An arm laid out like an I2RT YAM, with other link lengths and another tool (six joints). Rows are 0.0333 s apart.
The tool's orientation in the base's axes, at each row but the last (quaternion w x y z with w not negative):
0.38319 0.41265 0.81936 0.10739
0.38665 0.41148 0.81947 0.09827
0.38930 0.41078 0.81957 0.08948
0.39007 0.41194 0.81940 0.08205
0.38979 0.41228 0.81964 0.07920
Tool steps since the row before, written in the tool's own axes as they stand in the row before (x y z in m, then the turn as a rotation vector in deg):
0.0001 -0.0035 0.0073 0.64 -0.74 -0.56
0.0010 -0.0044 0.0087 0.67 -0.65 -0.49
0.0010 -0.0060 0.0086 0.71 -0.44 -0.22
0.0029 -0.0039 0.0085 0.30 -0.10 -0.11
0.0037 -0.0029 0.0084 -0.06 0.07 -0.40
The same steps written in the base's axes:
0.0031 -0.0032 -0.0068 -1.07 0.09 -0.33
0.0032 -0.0034 -0.0086 -0.98 0.16 -0.35
0.0021 -0.0046 -0.0092 -0.68 0.28 -0.46
0.0026 -0.0020 -0.0092 -0.25 0.18 -0.14
0.0028 -0.0008 -0.0092 -0.22 0.08 0.34

